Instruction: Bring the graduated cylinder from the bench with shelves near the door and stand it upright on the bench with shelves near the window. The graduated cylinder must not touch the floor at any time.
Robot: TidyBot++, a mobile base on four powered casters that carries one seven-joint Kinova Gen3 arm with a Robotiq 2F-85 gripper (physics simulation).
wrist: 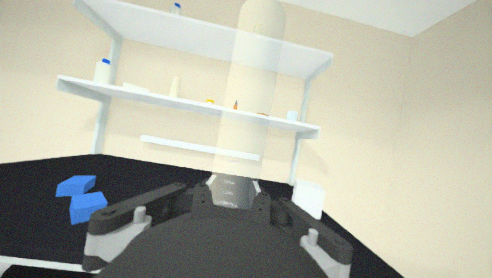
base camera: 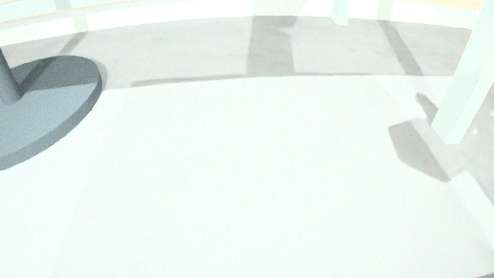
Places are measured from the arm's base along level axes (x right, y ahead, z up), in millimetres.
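Pixels of known places: gripper, fingertip midpoint: (wrist: pixel 233 185).
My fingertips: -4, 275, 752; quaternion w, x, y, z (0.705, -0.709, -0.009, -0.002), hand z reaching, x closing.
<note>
For each thing: its top centre in the pictures, then the offset to it from my fingertips, as dx, dy, dz. "*": a spot on its surface instead. Level surfaces: height alone.
- graduated cylinder, top centre: (wrist: pixel 264 19) +0, -46, +172
- bench with a black top, surface height: dz -234
- white box, top centre: (wrist: pixel 308 184) +381, +478, -104
- round grey base, top centre: (base camera: pixel 13 98) -520, +373, -1118
- pale leg, surface spot: (base camera: pixel 462 95) * +439, +192, -1041
The graduated cylinder (wrist: pixel 249 95), clear and see-through, stretches up through the middle of the wrist view from between the fingers. My gripper (wrist: pixel 233 185) is shut on it; its printed marks show between the fingertips. A bench with a black top (wrist: pixel 150 172) and white shelves (wrist: pixel 185 102) above it lies beyond the gripper. Whether this is the bench near the door or the one near the window, I cannot tell. The cylinder and the gripper do not show in the base camera view.
Two blue blocks (wrist: pixel 77 185) (wrist: pixel 88 207) lie on the bench top at left; a white box (wrist: pixel 308 199) stands at its right. Bottles stand on the shelves. In the base camera view, a round grey base (base camera: pixel 55 107) is at left and a pale leg (base camera: pixel 462 95) at right.
</note>
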